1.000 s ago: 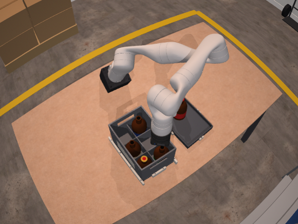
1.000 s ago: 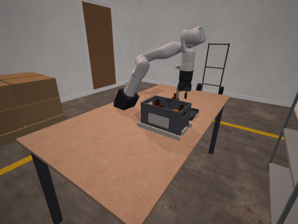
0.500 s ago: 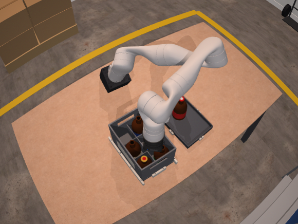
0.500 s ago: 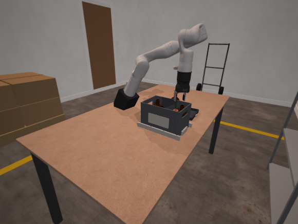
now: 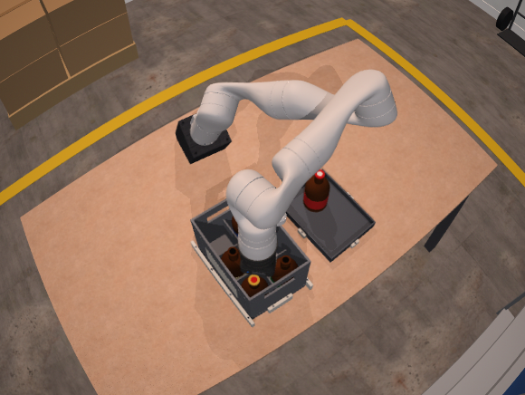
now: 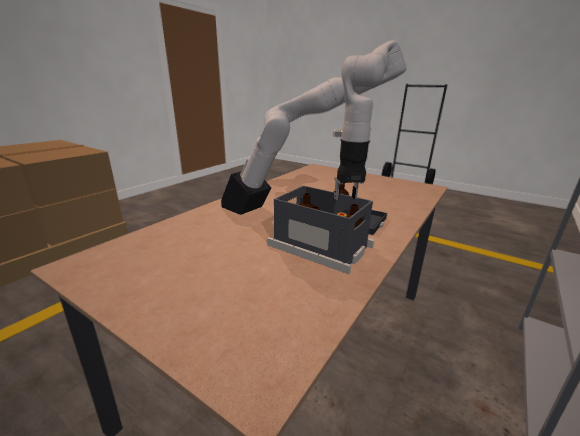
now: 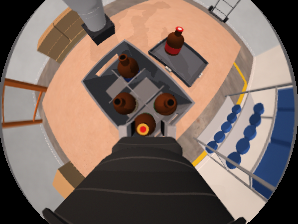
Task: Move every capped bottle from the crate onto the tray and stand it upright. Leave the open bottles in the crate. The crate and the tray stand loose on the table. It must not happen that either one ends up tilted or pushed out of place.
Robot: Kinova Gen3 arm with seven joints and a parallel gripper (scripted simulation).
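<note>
My hand is 9 cm past the dark grey crate, 2 cm to the right of it and 14 cm above it. Also, from my hand: dark tray: 11 cm behind, 30 cm to the left, 21 cm below; bottle: 17 cm behind, 30 cm to the left, 14 cm below.
</note>
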